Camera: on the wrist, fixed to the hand. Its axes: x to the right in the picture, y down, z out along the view.
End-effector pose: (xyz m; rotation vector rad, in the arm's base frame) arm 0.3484 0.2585 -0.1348 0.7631 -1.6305 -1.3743
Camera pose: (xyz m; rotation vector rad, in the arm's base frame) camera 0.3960 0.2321 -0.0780 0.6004 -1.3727 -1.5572
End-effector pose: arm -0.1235 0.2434 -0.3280 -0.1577 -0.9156 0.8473
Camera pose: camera -0.1075 0.3012 -0.3788 -0.4194 -1.0183 0.7070
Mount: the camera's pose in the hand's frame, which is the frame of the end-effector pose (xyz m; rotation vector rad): 0.0136 0.0531 -0.0564 -0.2933 0.0197 0.0002
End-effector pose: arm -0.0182 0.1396 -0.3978 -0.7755 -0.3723 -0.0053
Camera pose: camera 0.0204 0.1409 -0.4663 -1.0646 -0.3569 -0.0686
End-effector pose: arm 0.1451 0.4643 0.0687 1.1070 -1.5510 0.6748
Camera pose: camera 0.1212 0.5305 0.1039 0.8776 -1.5748 0.4391
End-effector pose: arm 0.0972 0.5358 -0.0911 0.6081 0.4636 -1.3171
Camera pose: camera 0.1533 0.5695 -0.1347 0.3767 0.6590 -1.2149
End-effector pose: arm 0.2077 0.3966 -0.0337 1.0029 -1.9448 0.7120
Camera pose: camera 0.1809 0.4621 0.0006 0.8118 -1.9626 0.4183
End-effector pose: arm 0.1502 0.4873 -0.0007 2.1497 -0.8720 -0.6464
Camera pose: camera 0.1758 0.4740 0.0725 1.8894 -0.7181 -0.7053
